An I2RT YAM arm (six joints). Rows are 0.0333 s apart.
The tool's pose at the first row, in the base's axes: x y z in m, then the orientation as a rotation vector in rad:
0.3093, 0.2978, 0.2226, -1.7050, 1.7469, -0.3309
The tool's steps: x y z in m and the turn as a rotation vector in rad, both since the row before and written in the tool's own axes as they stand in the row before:
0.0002, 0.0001, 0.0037, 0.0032, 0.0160, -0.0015
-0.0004, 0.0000, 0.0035, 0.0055, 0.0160, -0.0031
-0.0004, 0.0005, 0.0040, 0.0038, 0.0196, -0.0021
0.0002, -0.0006, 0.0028, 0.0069, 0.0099, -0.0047
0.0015, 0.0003, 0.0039, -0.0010, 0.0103, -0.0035
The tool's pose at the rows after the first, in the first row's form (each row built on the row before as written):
0.3115, 0.2986, 0.2197, -1.7059, 1.7558, -0.3487
0.3136, 0.2999, 0.2172, -1.7066, 1.7623, -0.3692
0.3157, 0.3013, 0.2140, -1.7077, 1.7728, -0.3912
0.3179, 0.3016, 0.2122, -1.7082, 1.7728, -0.4080
0.3202, 0.3010, 0.2087, -1.7130, 1.7779, -0.4182

